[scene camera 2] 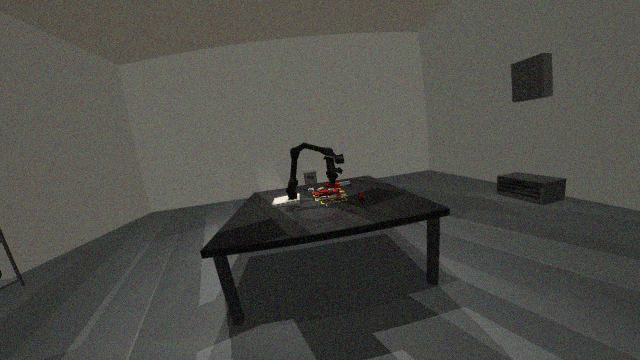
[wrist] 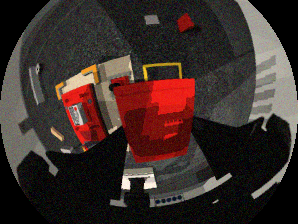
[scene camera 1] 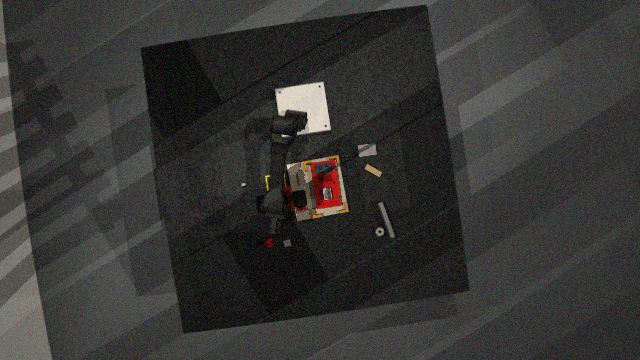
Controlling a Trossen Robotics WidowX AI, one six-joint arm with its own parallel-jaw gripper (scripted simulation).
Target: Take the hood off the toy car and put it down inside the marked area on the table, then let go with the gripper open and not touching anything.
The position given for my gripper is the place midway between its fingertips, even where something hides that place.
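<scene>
Toy car (scene camera 1: 324, 174), also in the wrist view (wrist: 94, 131). My gripper (wrist: 158, 123) holding red hood (wrist: 157, 115).
</scene>
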